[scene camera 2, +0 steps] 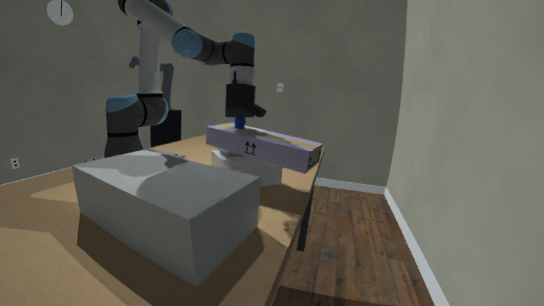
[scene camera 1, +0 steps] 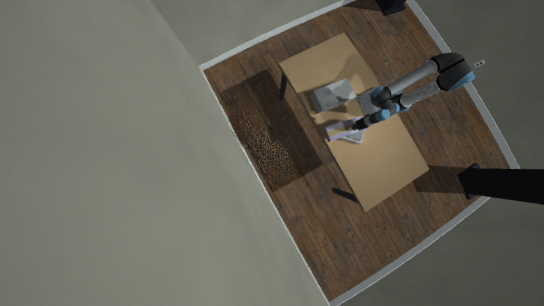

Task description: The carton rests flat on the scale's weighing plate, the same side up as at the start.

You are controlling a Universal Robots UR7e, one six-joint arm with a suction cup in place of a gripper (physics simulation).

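Frame: origin at the arm's base, x ahead, y left, z up, level; millimetres.
Seen in the pictures: hand, tool point: (scene camera 2: 239,131).
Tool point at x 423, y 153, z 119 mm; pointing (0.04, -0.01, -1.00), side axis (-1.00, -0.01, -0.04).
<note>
A point is followed by its place in that frame.
The carton (scene camera 1: 340,131) @[x 574, y 138, z 119 mm] (scene camera 2: 260,146) @[x 537, y 64, z 100 mm], long, flat and lilac with a tan tape strip along its top, is over the white scale (scene camera 1: 356,139) @[x 424, y 266, z 45 mm] (scene camera 2: 250,169) @[x 503, y 80, z 25 mm]. Two upward arrows show upright on its side in scene camera 2. Its long end sticks out past the scale toward the table's edge. The carton hides most of the weighing plate, and I cannot tell whether it touches it. My gripper (scene camera 1: 355,127) @[x 423, y 153, z 119 mm] (scene camera 2: 240,123), a blue suction cup under a black body, is on the carton's top, near the end away from the table's edge, and holds it.
A large light grey box (scene camera 1: 334,95) @[x 447, y -187, z 79 mm] (scene camera 2: 165,175) @[x 464, y -209, z 79 mm] stands on the wooden table (scene camera 1: 385,165) @[x 213, y 627, z -33 mm] (scene camera 2: 40,240) @[x 299, y -399, z -33 mm], beside the scale and nearer to scene camera 2. The arm's base stands behind the box. A dark post (scene camera 1: 505,185) rises beyond the table in scene camera 1.
</note>
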